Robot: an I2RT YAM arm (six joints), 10 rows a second.
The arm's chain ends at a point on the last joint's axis. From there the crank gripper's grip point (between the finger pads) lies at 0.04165 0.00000 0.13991 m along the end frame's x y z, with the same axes.
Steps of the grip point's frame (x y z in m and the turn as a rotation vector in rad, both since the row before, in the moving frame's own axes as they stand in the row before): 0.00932, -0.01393, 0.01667, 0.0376, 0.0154, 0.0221; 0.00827, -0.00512, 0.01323, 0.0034, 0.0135, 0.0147; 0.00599, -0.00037, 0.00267, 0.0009, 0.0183, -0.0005; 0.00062, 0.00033, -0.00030, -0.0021, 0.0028, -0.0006; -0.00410, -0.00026, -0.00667, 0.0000, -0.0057, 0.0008
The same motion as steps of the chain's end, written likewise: 0.00712, -0.00963, 0.01741, 0.0376, 0.0154, 0.0221; 0.00639, -0.00527, 0.01380, 0.0034, 0.0135, 0.0147; 0.00344, -0.00022, 0.00346, 0.0009, 0.0183, -0.0005; 0.00023, 0.00006, -0.00018, -0.0021, 0.0028, -0.0006; -0.00330, -0.00029, -0.00691, 0.0000, -0.0057, 0.0008
